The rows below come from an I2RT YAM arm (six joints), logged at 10 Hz.
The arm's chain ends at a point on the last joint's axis. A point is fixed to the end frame.
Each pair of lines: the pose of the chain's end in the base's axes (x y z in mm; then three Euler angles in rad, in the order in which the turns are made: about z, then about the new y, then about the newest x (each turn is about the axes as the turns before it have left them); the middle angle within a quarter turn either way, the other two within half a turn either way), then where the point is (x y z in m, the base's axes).
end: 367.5 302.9 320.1 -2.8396 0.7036 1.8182
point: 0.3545 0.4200 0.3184
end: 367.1 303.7 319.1 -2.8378 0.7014 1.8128
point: 0.3535 0.4207 0.3178
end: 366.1 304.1 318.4 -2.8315 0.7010 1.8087
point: 0.3514 0.4210 0.3175
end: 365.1 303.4 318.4 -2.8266 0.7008 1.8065
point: 0.3497 0.4202 0.3177
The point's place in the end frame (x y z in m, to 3 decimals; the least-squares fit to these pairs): -0.016 0.013 0.116
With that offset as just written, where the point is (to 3 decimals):
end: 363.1 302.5 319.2 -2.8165 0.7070 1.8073
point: 0.347 0.419 0.319
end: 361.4 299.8 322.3 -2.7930 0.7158 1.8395
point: 0.345 0.416 0.319
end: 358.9 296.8 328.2 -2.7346 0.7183 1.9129
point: 0.341 0.413 0.319
